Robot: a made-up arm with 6 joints. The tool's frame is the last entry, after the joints.
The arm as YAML. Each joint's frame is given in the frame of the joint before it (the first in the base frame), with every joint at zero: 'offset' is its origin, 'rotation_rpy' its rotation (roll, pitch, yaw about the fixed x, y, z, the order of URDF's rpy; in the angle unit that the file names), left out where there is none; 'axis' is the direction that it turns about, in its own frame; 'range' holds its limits. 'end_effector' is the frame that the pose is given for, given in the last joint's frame.
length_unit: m
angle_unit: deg
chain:
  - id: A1
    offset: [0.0, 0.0, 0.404]
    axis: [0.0, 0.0, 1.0]
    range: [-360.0, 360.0]
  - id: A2
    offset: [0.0, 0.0, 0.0]
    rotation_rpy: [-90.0, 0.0, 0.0]
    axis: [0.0, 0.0, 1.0]
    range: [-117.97, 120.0]
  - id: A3
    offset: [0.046, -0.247, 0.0]
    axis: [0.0, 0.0, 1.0]
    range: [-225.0, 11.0]
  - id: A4
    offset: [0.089, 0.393, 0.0]
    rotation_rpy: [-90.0, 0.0, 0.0]
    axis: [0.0, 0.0, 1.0]
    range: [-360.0, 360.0]
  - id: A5
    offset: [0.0, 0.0, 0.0]
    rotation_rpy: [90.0, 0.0, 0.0]
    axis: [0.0, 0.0, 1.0]
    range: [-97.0, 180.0]
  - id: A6
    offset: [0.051, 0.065, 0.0]
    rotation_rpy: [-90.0, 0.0, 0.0]
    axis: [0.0, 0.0, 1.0]
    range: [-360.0, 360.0]
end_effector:
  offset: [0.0, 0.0, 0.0]
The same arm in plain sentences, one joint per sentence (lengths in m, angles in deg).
The arm has six revolute joints in a row. What follows holds with every joint at zero, and every direction is one of the base frame's.
The first joint lies 0.404 m along +z from the base frame's origin and rotates about +z, from -360 to 360 deg.
The second joint lies at the same point as the first joint and rotates about +y, from -117.97 to 120 deg.
The third joint lies 0.046 m along +x and 0.247 m along +z from the second joint and rotates about +y, from -225 to 11 deg.
The fourth joint lies 0.089 m along +x and 0.393 m along -z from the third joint and rotates about -z, from -360 to 360 deg.
The fifth joint lies at the same point as the fourth joint and rotates about +y, from -97 to 180 deg.
The sixth joint lies 0.051 m along +x and 0.065 m along -z from the fifth joint and rotates about -z, from -360 to 360 deg.
The tool frame, which is the frame that the pose is given for, lies at the same point as the sixth joint; its axes are the base frame's turned by roll 180, pitch 0 and yaw 0 deg (as in URDF: about the fixed x, then y, then z).

